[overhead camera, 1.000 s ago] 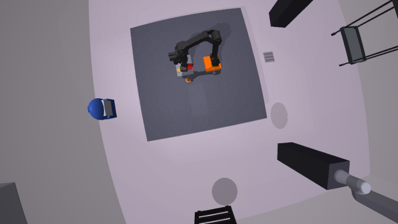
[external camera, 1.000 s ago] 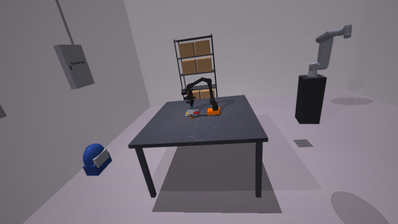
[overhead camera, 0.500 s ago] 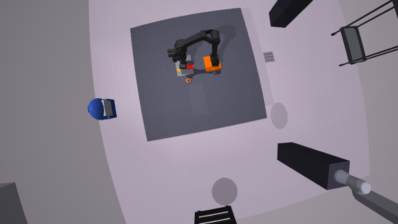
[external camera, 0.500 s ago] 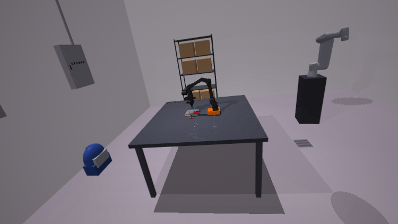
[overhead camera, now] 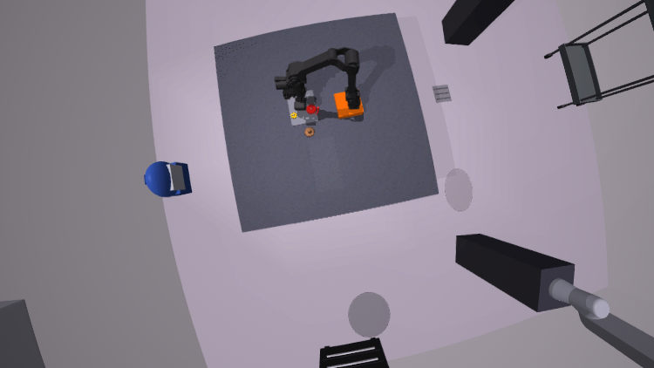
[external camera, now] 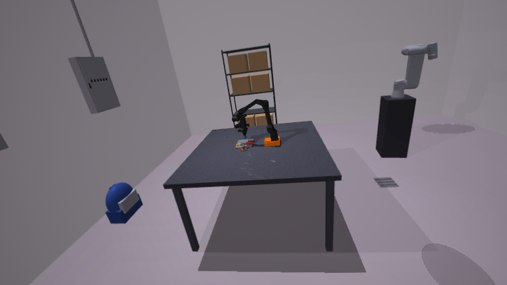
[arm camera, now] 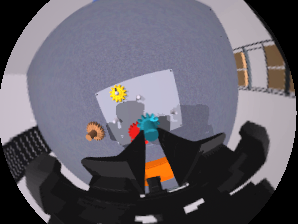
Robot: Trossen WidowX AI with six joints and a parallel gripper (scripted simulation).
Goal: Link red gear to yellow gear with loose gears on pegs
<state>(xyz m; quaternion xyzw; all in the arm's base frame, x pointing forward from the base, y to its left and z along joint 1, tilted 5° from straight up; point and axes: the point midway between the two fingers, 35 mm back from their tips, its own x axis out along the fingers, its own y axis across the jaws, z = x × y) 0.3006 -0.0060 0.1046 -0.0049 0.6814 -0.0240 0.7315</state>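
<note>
Right now the teal gear is 10 mm below my gripper tip. Also, from my gripper tip: yellow gear: 70 mm ahead, 60 mm to the left, 70 mm below; then red gear: 40 mm behind, 20 mm to the left, 70 mm below; then brown gear: 30 mm behind, 170 mm to the left, 70 mm below.
</note>
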